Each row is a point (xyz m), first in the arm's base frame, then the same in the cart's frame.
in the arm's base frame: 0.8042 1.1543 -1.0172
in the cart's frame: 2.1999 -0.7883 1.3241
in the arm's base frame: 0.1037 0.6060 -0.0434
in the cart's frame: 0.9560 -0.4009 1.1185
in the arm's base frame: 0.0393 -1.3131 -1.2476
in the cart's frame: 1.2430 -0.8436 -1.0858
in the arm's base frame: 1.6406 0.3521 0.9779
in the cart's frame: 0.3000 -2.0290 1.7419
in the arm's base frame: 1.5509 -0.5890 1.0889
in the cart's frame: -0.1952 -2.2596 0.9624
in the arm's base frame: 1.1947 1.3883 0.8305
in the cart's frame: 0.7429 -1.2600 2.4537
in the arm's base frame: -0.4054 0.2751 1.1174
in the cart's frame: -0.3231 -0.1416 1.2311
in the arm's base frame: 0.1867 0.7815 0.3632
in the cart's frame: 0.6843 -0.4619 1.4727
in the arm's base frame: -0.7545 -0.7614 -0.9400
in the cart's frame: 1.0087 0.0520 -0.6710
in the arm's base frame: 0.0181 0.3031 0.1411
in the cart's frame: 0.6516 -0.4362 0.9205
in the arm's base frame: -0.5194 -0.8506 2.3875
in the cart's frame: -1.9265 -0.5218 0.8091
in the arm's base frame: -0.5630 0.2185 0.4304
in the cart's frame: 0.2279 0.0553 0.8341
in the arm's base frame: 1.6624 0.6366 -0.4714
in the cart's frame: 1.7051 -1.8166 1.3387
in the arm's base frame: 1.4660 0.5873 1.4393
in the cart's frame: -0.0555 -1.8335 2.1081
